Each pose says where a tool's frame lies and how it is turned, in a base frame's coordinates. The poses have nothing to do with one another.
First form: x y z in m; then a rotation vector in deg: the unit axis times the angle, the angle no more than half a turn.
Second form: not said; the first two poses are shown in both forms.
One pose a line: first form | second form
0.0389, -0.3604, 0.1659, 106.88, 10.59, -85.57 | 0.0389, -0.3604, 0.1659, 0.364, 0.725, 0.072, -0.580
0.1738, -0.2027, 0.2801, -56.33, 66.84, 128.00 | 0.1738, -0.2027, 0.2801, 0.216, -0.355, 0.421, 0.806
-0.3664, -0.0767, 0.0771, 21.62, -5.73, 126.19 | -0.3664, -0.0767, 0.0771, 0.437, 0.152, -0.040, 0.886
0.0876, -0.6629, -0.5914, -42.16, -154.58, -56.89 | 0.0876, -0.6629, -0.5914, 0.087, -0.247, -0.906, -0.333
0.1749, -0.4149, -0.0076, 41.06, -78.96, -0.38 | 0.1749, -0.4149, -0.0076, 0.713, 0.323, -0.622, -0.003
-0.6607, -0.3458, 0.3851, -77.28, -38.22, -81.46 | -0.6607, -0.3458, 0.3851, 0.510, -0.560, -0.277, -0.591
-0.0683, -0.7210, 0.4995, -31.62, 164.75, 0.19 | -0.0683, -0.7210, 0.4995, 0.107, -0.187, 0.976, 0.001
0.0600, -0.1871, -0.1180, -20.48, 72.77, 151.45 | 0.0600, -0.1871, -0.1180, 0.094, -0.120, 0.428, 0.891
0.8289, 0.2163, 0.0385, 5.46, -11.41, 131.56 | 0.8289, 0.2163, 0.0385, 0.405, 0.038, -0.079, 0.910
